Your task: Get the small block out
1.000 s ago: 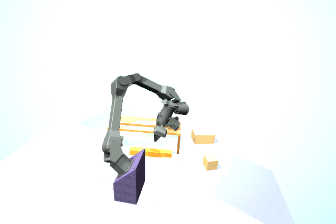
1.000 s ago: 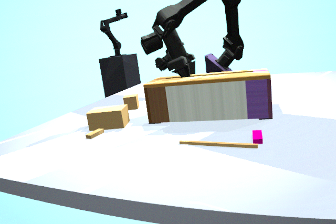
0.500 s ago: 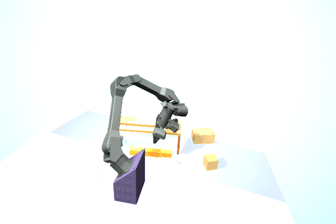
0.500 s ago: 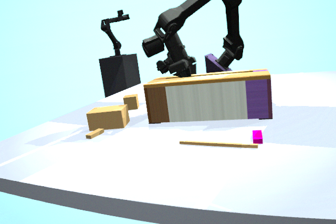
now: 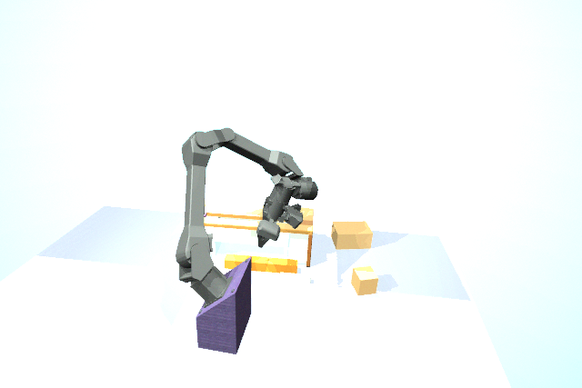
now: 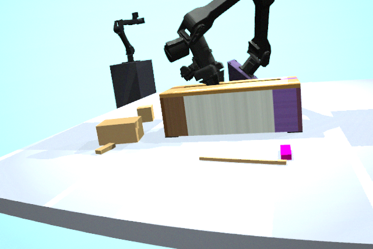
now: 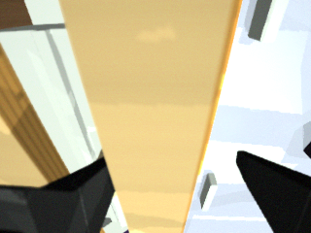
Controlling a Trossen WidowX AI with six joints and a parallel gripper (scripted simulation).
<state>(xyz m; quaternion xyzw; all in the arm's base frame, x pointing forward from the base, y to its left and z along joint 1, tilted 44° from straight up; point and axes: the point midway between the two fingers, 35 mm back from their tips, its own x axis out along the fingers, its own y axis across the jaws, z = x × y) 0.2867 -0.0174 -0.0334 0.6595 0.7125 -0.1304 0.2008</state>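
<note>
Now: the box 4 cm to the left of my gripper tip, 3 cm below it and 3 cm ahead of it. The rest, counted from my gripper tip: orange bar (7 cm below, 3 cm behind, 1 cm to the right); then tan block (4 cm ahead, 3 cm to the left); then thin wooden stick (32 cm ahead, 13 cm to the left, 8 cm below).
</note>
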